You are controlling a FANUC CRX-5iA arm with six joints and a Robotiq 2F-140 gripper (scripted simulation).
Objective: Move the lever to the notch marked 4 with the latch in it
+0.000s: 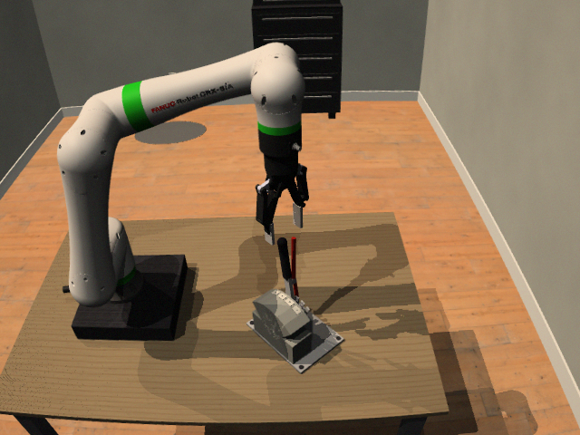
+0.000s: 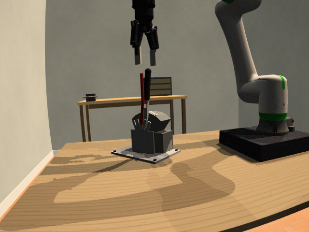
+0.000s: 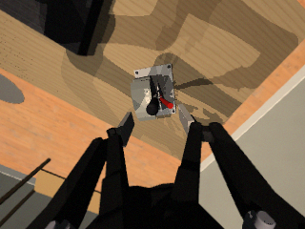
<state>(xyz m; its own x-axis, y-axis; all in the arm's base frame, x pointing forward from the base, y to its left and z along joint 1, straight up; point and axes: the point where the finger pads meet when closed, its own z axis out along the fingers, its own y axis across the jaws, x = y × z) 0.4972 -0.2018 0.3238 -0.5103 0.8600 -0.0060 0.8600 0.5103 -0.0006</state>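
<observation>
Right now the red bar is 20 mm ahead of my hand, 10 mm to the right of it and 190 mm below it.
</observation>
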